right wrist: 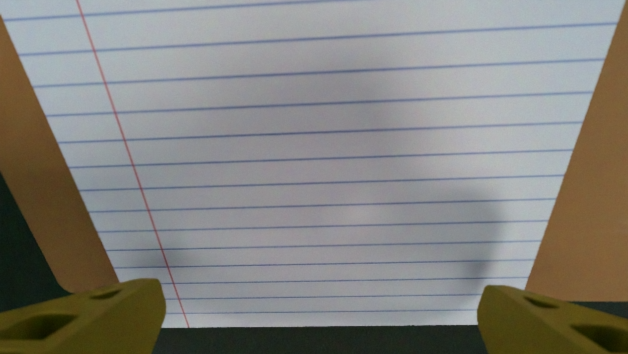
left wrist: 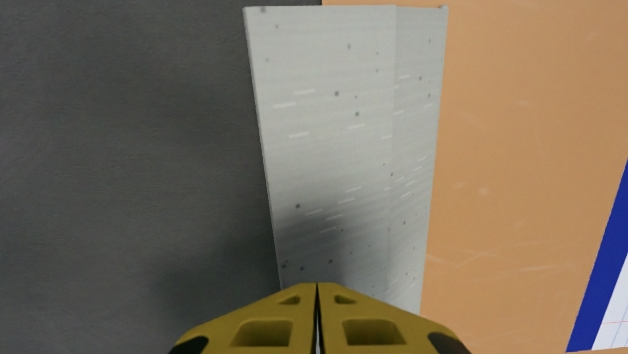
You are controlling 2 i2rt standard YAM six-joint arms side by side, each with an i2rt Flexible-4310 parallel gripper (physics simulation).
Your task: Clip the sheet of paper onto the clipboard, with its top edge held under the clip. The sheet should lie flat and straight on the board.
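The sheet of paper (right wrist: pixel 325 165), white with blue lines and a red margin line, lies over the tan clipboard (right wrist: pixel 585 240) (left wrist: pixel 510 150) in the right wrist view, its near edge past the board's edge. In the left wrist view a corner part of the sheet (left wrist: pixel 617 310) with a blue band shows at the right. The light grey metal clip (left wrist: pixel 340 150) lies along the board's edge. My left gripper (left wrist: pixel 317 297) is shut, its tips over the near end of the clip. My right gripper (right wrist: pixel 320 296) is open wide, above the sheet's near edge, with nothing gripped.
The dark table top (left wrist: pixel 125 125) (right wrist: pixel 320 342) shows beyond the clip in the left wrist view and past the edges of the board in the right wrist view. Soft shadows fall on the clip and on the sheet.
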